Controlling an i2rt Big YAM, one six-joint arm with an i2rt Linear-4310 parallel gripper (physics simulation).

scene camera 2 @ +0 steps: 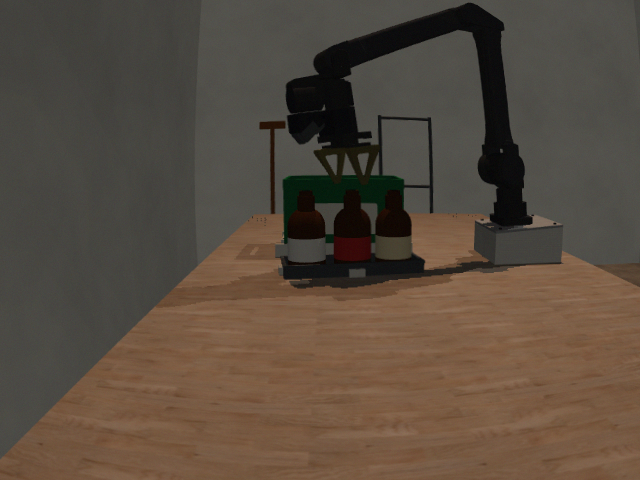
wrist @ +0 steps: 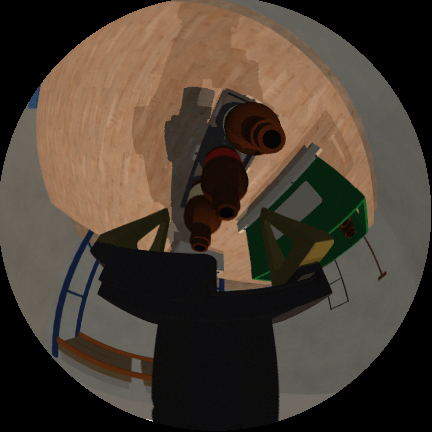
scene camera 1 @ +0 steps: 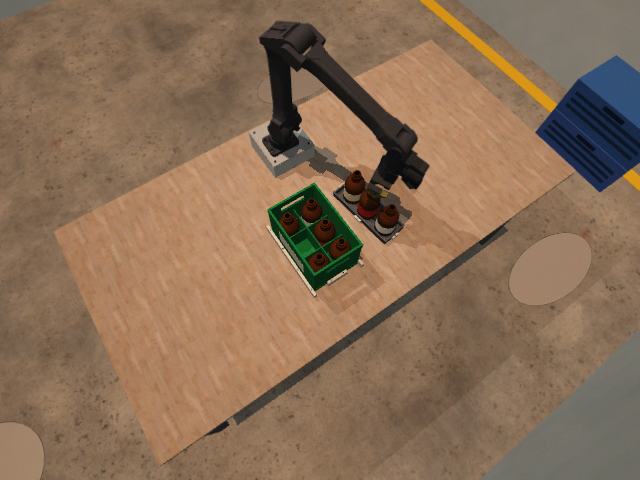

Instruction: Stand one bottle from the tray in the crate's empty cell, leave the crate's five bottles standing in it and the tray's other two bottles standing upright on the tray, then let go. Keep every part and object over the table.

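Frame: origin at the arm's base, x back, y right, z up, level; millimetres.
Where they show: gripper, fingertip midpoint: [scene camera 2: 350, 184] [wrist: 214, 212] [scene camera 1: 378, 186]; arm's base at its link origin: [scene camera 2: 510, 221] [scene camera 1: 280, 142].
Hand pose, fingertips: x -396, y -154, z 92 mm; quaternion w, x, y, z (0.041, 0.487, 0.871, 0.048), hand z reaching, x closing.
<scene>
Things, the pixels of their top centre, and the offset from my fingertips.
- red-label bottle at its top centre: [wrist: 226, 212] [scene camera 2: 352, 190] [scene camera 1: 373, 189] dz -13, dx +3, dy +17 mm
- dark tray at its top centre: [scene camera 2: 352, 258] [wrist: 221, 164] [scene camera 1: 368, 208] dz -147, dx +3, dy +14 mm
- white-label bottle at its top centre: [wrist: 271, 138] [scene camera 2: 305, 190] [scene camera 1: 392, 207] dz -13, dx -86, dy +3 mm
- cream-label bottle at its top centre: [wrist: 198, 247] [scene camera 2: 393, 190] [scene camera 1: 357, 173] dz -13, dx +86, dy +24 mm
- green crate at its top centre: [scene camera 2: 342, 176] [wrist: 320, 257] [scene camera 1: 314, 226] dz +2, dx -12, dy +265 mm
My gripper [scene camera 1: 378, 194] [scene camera 2: 350, 181] [wrist: 214, 212] is open and empty; in scene camera 2 its fingertips show slightly above the mouth of the red-label bottle [scene camera 1: 367, 208] [scene camera 2: 352, 242] [wrist: 224, 180]. This brown bottle stands upright in the middle of the dark tray [scene camera 1: 372, 229] [scene camera 2: 320, 270], between the white-label bottle [scene camera 1: 387, 219] [scene camera 2: 306, 242] [wrist: 247, 125] and the cream-label bottle [scene camera 1: 354, 187] [scene camera 2: 393, 242] [wrist: 201, 215], both upright. The green crate [scene camera 1: 323, 280] [scene camera 2: 310, 188] [wrist: 340, 180] holds several standing brown bottles; its empty cell [scene camera 1: 306, 244] is the middle one on the side away from the tray.
The arm's grey base block [scene camera 1: 289, 162] [scene camera 2: 516, 242] stands at the table's edge, near the crate and tray. A narrow gap separates tray and crate. Pale strips [scene camera 1: 292, 263] run along the crate's foot. A blue box unit [scene camera 1: 594, 124] stands beyond the table.
</scene>
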